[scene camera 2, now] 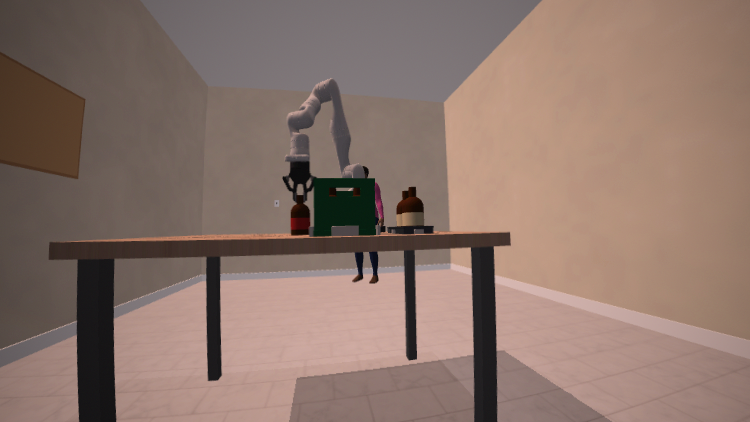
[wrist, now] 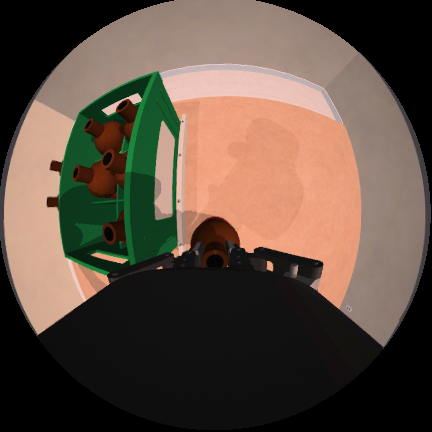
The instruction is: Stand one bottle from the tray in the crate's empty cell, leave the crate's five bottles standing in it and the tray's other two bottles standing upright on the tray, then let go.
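Frame: origin at the arm's base, x back, y down, z right, level; millimetres.
Seen in the pictures: gripper, fingertip midpoint: [scene camera 2: 300, 202] [wrist: 214, 248].
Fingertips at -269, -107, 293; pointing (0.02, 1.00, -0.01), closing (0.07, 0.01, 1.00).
Offsets run from my fingertips to a thing's middle, as dx, dy, dz. "spot": to the spot under its first point.
My gripper [scene camera 2: 300, 198] [wrist: 214, 248] is shut on the neck of a brown bottle with a red label @[+6, +49, -1] [scene camera 2: 300, 224] [wrist: 215, 231]. The bottle is upright, its base at about table-top height, left of the green crate @[-129, +39, -154] [scene camera 2: 343, 214] [wrist: 145, 232] in the scene view; whether it touches the table I cannot tell. In the wrist view several brown bottles @[-136, +41, -199] [wrist: 102, 180] stand in the crate, and the cell at its lower left is empty. Two cream-labelled bottles @[-218, +44, -377] [scene camera 2: 413, 209] @[-127, +44, -390] [scene camera 2: 400, 205] stand upright on the dark tray @[spot: -233, +112, -328] [scene camera 2: 401, 229]. Their necks @[-218, -7, -377] [wrist: 56, 166] @[-127, -7, -390] [wrist: 52, 202] show beyond the crate in the wrist view.
The crate's tall walls stand close beside the held bottle. A pale strip @[spot: -119, +102, -50] [wrist: 181, 175] runs along the crate's base on the wooden table [scene camera 2: 209, 245] [wrist: 320, 200]. A person [scene camera 2: 378, 202] stands behind the table.
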